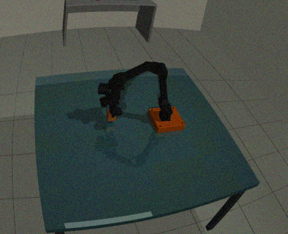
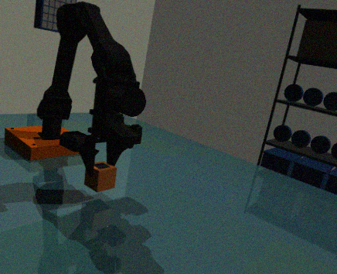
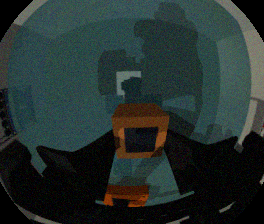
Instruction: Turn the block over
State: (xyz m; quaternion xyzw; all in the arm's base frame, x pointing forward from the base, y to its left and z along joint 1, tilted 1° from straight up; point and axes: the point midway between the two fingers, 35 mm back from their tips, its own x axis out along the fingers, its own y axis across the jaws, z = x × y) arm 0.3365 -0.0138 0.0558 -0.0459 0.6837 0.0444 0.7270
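Now: gripper tip 10 mm below the orange block.
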